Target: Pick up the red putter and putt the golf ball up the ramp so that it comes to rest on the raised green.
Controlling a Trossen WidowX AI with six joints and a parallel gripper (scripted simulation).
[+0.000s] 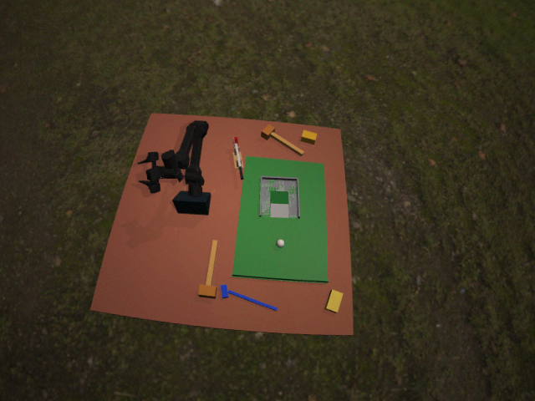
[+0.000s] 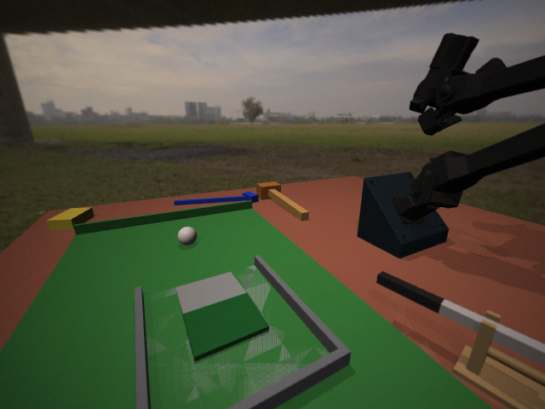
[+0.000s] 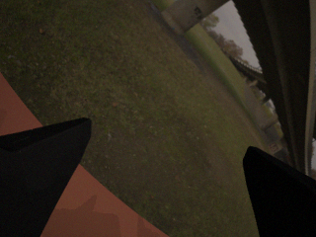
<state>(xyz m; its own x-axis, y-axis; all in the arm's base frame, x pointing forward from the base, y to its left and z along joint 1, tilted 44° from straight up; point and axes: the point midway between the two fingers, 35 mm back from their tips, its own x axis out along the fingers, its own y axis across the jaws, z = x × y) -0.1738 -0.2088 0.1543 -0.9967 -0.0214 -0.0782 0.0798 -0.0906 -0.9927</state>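
My gripper tip is now 40 cm short of the wooden stand, 37 cm to the right of it and 28 cm above it. Also, from my gripper tip: green mat: 72 cm ahead, 6 cm to the left, 31 cm below; blue putter: 60 cm ahead, 42 cm to the right, 30 cm below; white golf ball: 72 cm ahead, 12 cm to the right, 29 cm below.
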